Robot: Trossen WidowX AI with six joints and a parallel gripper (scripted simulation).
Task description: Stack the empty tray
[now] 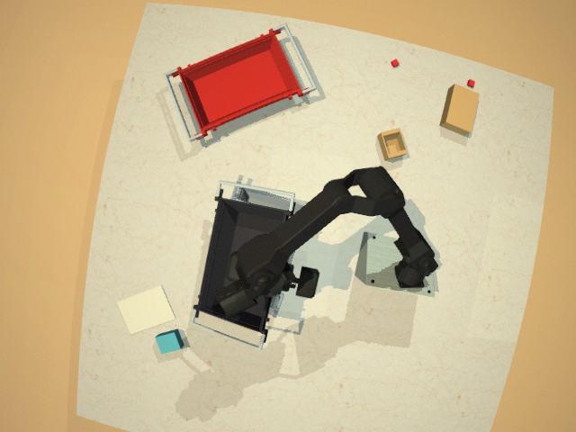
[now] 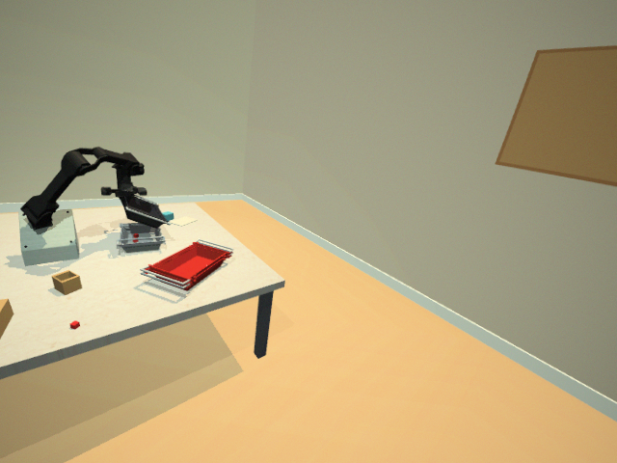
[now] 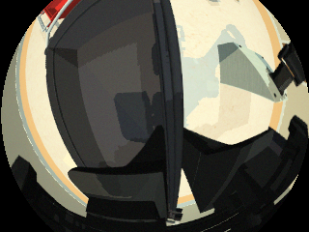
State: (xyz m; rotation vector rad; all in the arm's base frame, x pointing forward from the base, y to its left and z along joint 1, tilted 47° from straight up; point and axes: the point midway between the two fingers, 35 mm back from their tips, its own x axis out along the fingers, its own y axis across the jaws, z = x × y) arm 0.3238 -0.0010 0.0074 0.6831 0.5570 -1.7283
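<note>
Now: the black tray 80 mm ahead of my gripper tip, 10 mm to the right of it and 10 mm below it. Round my gripper tip: cream flat pad: 360 mm ahead, 180 mm below, 160 mm to the left; teal cube: 280 mm ahead, 230 mm to the left, 160 mm below; wooden box: 330 mm to the right, 290 mm behind, 170 mm below.
</note>
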